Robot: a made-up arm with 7 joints.
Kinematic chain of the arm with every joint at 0, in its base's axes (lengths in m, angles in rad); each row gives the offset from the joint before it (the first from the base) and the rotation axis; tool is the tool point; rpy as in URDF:
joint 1: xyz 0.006 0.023 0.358 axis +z
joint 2: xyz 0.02 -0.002 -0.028 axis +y
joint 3: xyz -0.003 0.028 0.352 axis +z
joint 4: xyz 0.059 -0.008 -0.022 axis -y
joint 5: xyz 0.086 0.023 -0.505 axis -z
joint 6: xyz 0.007 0 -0.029 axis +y
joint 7: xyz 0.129 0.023 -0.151 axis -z
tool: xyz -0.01 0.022 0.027 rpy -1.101 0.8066 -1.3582
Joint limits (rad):
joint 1: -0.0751..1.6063
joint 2: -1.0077..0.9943
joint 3: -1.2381..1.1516
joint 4: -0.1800..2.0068
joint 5: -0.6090..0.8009
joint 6: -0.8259..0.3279
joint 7: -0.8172..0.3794
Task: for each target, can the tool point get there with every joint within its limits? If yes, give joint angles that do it. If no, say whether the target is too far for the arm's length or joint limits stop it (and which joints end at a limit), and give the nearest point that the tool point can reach.
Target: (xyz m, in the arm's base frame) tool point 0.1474 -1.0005 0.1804
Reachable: no: joint limits stop it (at a limit: joint 1, joint 2, joint 3, joint 5, joint 6, joint 7) | nearest point 0.2311 -0.6877 0.2248 | short by 0.327 m
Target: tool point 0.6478 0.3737 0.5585
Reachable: yes | joints 1.2473 0.2023 -0.8054 1.1544 0.5050 -0.5066 -0.0603
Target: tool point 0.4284 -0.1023 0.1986
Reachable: yes | joints 0.0623 -0.4557 -0.6430 0.0991 0.1489 -0.0949 -0.2138
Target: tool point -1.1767 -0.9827 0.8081
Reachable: no: too far | nearest point -0.6283 -0.5164 0.8422 | short by 0.721 m
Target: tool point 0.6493 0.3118 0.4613
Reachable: yes | joints 1.1728 0.0331 -0.7968 0.9277 0.3945 -0.2212 0.0492
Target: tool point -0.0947 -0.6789 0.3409
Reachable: no: joint limits stop it (at a limit: joint 1, joint 2, joint 3, joint 5, joint 7) | nearest point -0.0183 -0.5840 0.4847 | short by 0.188 m
